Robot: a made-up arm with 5 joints.
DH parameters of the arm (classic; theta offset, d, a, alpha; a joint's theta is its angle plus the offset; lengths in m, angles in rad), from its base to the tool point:
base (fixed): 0.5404 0 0.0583 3.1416
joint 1: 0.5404 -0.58 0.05 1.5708
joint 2: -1.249 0 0.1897 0
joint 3: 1.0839 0 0.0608 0
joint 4: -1.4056 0.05 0 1.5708
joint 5: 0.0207 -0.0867 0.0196 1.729
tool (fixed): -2.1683 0.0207 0 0
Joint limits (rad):
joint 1: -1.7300..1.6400
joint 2: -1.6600..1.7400
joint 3: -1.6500..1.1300
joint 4: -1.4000..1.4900
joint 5: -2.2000..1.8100
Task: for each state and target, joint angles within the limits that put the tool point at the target. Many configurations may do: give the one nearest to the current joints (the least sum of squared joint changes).
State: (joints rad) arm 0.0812 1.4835 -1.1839 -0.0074 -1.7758
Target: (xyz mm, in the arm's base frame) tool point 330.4 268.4 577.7
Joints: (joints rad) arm -0.6073 0.9927 -0.9620 0.3824 -1.8295
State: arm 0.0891 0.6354 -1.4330 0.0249 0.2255
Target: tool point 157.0 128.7 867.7
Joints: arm -0.4794 0.3882 -1.6500 -0.4946 0.3573
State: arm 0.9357 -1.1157 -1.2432 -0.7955 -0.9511
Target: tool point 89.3 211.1 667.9
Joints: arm 1.6400 -1.0256 -1.6500 -1.2471 -0.1813
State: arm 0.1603 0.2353 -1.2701 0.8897 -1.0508
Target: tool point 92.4 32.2 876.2
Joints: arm 0.5073 -0.5884 -1.3475 1.1205 -1.0314
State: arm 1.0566 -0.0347 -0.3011 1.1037 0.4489
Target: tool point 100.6 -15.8 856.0
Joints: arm 1.3031 -0.7695 -0.5095 1.0509 0.2965
